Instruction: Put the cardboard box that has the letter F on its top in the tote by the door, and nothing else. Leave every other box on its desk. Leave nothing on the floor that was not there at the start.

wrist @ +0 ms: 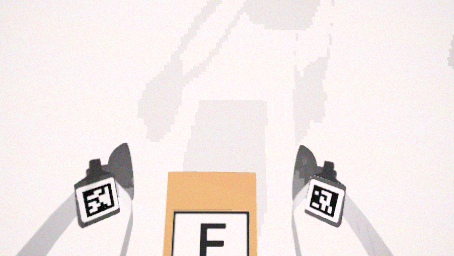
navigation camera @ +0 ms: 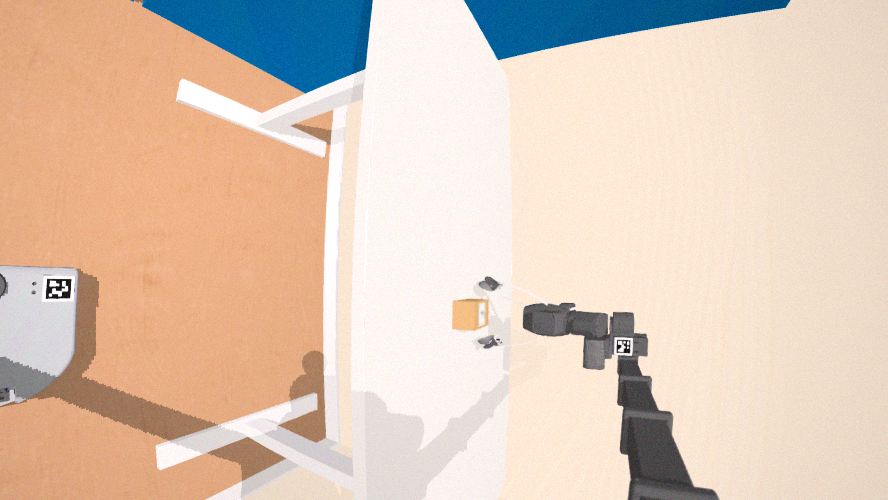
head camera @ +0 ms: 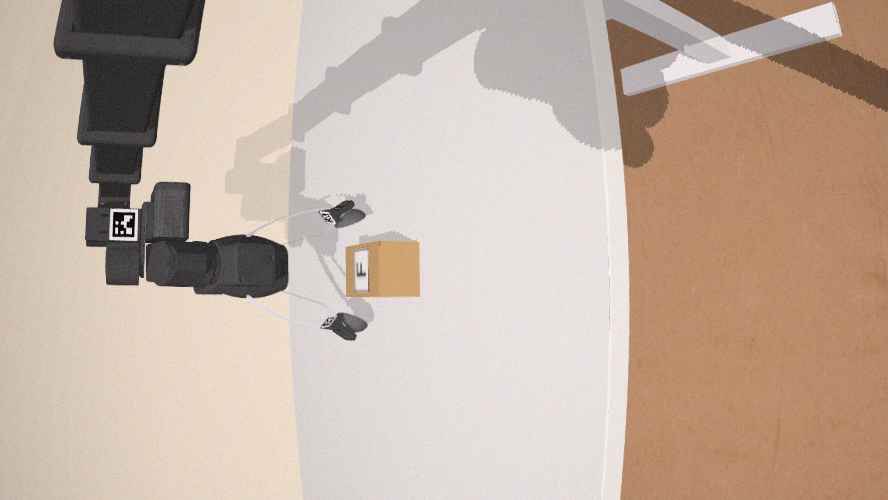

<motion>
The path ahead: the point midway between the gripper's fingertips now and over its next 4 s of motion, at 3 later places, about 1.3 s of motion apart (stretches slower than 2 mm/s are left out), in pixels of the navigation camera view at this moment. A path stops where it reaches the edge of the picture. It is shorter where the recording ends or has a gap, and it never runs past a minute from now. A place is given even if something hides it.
My gripper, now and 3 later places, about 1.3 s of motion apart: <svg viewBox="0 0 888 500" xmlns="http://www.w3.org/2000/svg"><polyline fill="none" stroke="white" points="480,312 473,313 465,313 558,310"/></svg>
</motion>
